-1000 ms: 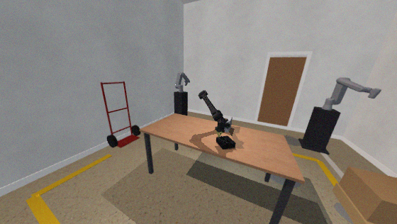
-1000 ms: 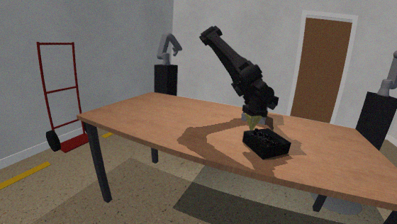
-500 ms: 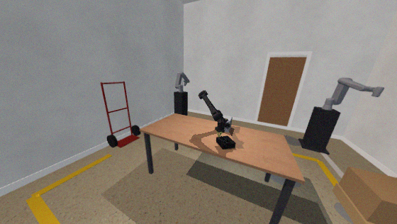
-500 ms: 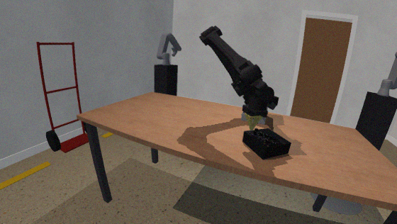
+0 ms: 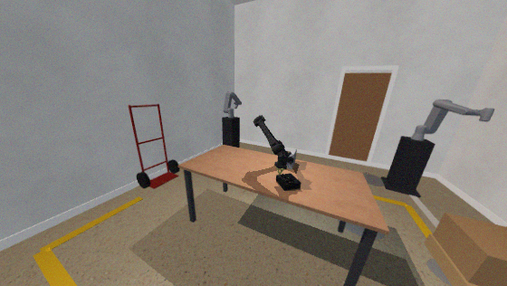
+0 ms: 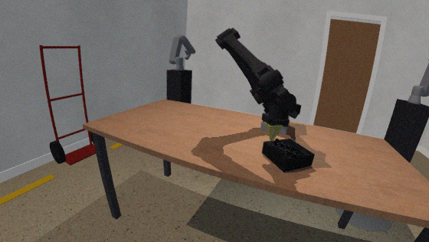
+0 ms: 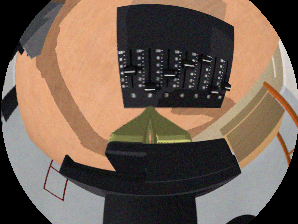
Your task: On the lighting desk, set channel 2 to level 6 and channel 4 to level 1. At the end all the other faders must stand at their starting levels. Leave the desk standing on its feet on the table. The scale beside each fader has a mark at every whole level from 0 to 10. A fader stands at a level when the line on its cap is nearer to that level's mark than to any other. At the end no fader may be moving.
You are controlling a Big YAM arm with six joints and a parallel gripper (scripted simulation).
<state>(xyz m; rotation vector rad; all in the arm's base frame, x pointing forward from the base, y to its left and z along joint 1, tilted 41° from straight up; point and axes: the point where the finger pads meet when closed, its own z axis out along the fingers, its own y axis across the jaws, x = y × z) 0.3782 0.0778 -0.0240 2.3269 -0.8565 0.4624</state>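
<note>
My gripper is now 1 cm past the fader cap, 7 cm to the right of it and 2 cm above it.
</note>
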